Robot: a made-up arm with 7 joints.
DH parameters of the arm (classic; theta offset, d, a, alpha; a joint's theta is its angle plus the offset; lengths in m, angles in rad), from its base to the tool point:
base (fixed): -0.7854 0 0.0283 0
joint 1: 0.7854 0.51 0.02 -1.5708
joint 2: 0 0.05 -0.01 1.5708
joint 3: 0 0.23 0.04 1.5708
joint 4: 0 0.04 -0.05 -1.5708
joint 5: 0 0.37 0.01 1.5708
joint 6: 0 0.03 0.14 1.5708
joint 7: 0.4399 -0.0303 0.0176 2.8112
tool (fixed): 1.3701 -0.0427 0 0
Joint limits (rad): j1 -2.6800..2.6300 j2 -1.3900..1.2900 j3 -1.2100..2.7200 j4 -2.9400..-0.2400 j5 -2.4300..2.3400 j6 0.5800..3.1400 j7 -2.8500..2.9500
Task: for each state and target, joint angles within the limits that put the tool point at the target. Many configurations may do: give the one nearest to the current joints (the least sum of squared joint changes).
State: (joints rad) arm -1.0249 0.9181 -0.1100 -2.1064 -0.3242 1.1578 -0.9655
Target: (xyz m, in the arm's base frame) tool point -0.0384 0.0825 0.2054
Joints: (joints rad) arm -1.1657 1.2266 0.0999 -2.6316 -0.1523 1.0118 -0.9967
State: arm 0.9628 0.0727 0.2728 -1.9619 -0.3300 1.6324 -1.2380
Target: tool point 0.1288 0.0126 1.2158
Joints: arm 0.8202 -0.5838 -0.1008 -1.0843 -0.3449 1.8098 -1.1957
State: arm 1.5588 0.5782 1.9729 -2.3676 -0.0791 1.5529 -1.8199
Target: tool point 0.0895 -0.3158 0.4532
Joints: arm 2.3591 1.1309 2.3551 -2.9309 0.2071 1.1880 -1.8895
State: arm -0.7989 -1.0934 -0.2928 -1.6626 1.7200 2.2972 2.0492
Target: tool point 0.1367 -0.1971 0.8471
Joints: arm -0.6220 -1.2185 -0.0603 -2.2383 1.8681 2.4547 2.0143
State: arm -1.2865 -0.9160 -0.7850 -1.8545 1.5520 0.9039 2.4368
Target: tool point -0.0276 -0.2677 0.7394
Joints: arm -1.2185 -1.1041 -0.7303 -2.3698 1.3983 0.6080 2.3945
